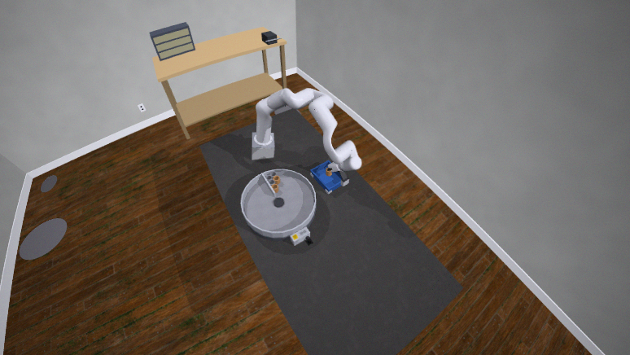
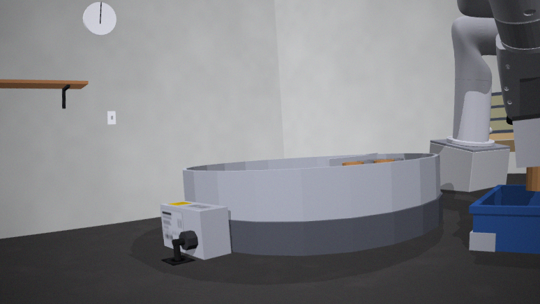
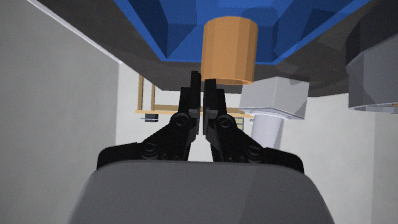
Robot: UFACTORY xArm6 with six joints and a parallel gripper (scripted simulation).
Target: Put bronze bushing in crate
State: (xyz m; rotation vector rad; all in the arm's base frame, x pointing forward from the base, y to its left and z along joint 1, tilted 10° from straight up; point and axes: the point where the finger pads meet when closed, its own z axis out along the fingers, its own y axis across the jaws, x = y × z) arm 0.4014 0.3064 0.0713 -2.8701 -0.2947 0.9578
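The blue crate lies 9 cm below my hand and 2 cm to the right of it. Round my hand: round grey turning table (37 cm to the right, 8 cm ahead, 6 cm below).
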